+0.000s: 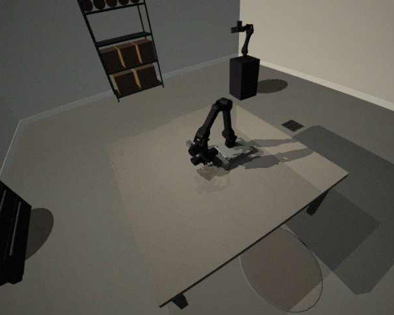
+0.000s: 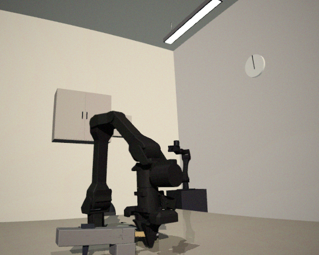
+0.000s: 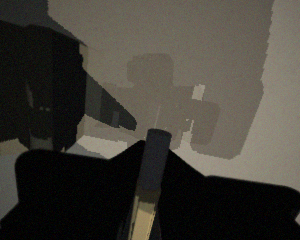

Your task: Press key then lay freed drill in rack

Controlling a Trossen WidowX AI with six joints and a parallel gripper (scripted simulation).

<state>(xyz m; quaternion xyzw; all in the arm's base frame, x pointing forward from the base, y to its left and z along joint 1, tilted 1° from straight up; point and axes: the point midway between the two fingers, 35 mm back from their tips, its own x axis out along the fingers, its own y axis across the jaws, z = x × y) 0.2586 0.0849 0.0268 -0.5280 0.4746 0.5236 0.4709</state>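
The tan drill is 4 cm to the right of my gripper tip and 4 cm above it. Also, from my gripper tip: rack: 8 cm behind, 2 cm to the left, 1 cm above; dark key: 2 cm ahead, 17 cm to the right, 4 cm above; long grey housing block: 1 cm ahead, 14 cm to the right, 4 cm above.
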